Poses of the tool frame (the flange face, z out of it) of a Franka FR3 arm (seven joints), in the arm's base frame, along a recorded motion.
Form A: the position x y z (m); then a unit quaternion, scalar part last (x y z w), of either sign.
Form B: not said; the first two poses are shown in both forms.
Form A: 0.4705 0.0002 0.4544 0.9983 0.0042 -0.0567 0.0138
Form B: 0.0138 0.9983 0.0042 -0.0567 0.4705 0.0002 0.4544
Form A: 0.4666 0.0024 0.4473 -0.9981 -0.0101 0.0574 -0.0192
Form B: 0.0192 0.9981 0.0101 -0.0574 0.4666 0.0024 0.4473
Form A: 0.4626 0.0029 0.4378 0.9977 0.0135 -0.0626 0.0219
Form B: 0.0219 0.9977 0.0135 -0.0626 0.4626 0.0029 0.4378
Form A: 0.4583 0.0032 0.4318 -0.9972 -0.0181 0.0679 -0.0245
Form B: 0.0245 0.9972 0.0181 -0.0679 0.4583 0.0032 0.4318
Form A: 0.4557 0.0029 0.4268 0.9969 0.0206 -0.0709 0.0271
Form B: 0.0271 0.9969 0.0206 -0.0709 0.4557 0.0029 0.4268
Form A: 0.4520 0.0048 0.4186 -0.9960 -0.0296 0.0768 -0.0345
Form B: 0.0345 0.9960 0.0296 -0.0768 0.4520 0.0048 0.4186
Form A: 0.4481 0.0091 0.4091 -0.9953 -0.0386 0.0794 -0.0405
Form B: 0.0405 0.9953 0.0386 -0.0794 0.4481 0.0091 0.4091
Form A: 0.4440 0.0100 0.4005 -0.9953 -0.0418 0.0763 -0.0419
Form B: 0.0419 0.9953 0.0418 -0.0763 0.4440 0.0100 0.4005
